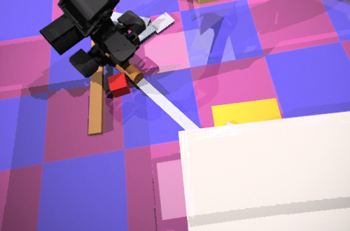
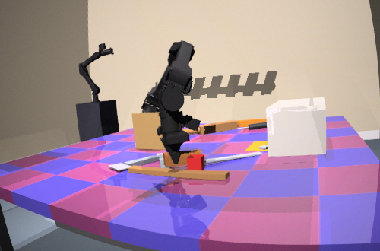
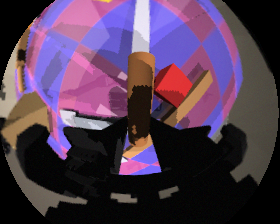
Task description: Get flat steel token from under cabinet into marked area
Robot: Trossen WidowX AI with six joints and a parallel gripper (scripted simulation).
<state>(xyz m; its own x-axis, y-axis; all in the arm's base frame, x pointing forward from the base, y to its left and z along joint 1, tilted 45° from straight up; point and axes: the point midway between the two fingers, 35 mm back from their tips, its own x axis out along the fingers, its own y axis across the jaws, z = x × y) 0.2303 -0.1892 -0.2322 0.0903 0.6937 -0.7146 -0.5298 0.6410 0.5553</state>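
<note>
Right now my gripper tip is 70 mm short of the red cube and 10 mm to the left of it. Round my gripper tip: grey t-shaped tool (160 mm behind, 10 mm to the left, 10 mm below); then long wooden slat (20 mm ahead, 60 mm to the right, 10 mm below); then grey paddle-ended bar (70 mm behind, 80 mm to the left, 10 mm below).
</note>
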